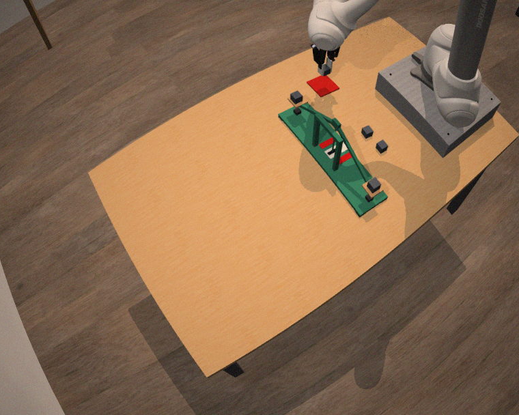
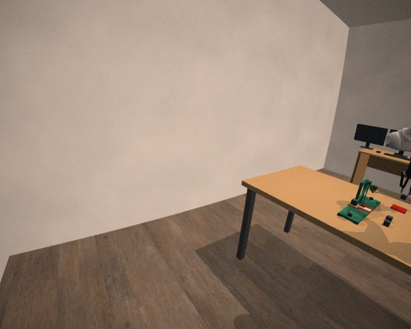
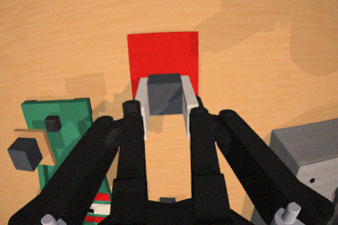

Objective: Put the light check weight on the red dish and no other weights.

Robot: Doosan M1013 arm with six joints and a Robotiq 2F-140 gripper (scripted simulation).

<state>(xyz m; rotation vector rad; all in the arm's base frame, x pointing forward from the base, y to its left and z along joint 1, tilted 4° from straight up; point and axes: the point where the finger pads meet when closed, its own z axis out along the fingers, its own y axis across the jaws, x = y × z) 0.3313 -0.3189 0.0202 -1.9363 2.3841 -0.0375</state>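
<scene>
My gripper is now 110 mm above the red dish. Also, from my hand: green rocker balance (230 mm to the left, 220 mm ahead, 20 mm below).
</scene>
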